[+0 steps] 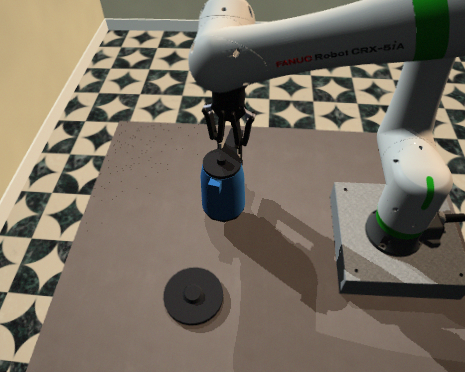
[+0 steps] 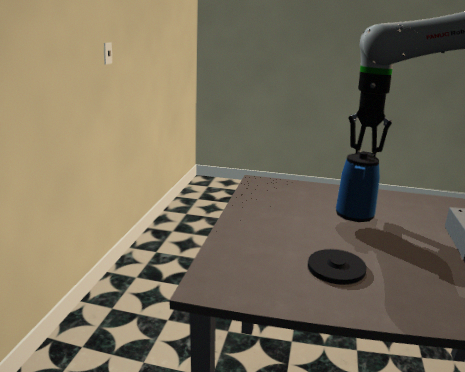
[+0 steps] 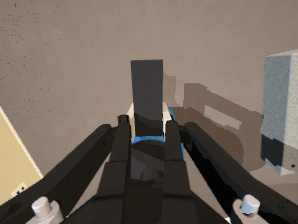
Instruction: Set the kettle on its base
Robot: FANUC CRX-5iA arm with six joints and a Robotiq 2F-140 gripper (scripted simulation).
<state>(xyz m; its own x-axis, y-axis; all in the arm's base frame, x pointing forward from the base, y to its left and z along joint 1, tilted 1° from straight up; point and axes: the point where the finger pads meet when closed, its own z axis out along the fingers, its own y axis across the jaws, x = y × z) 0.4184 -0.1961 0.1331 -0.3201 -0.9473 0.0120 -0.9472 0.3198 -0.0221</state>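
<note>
Now: the blue kettle 5 cm below my hand, 3 cm to the left of it and 1 cm ahead of it. From my hand the other things lie so: round black base 32 cm to the left, 19 cm below, 11 cm ahead.
</note>
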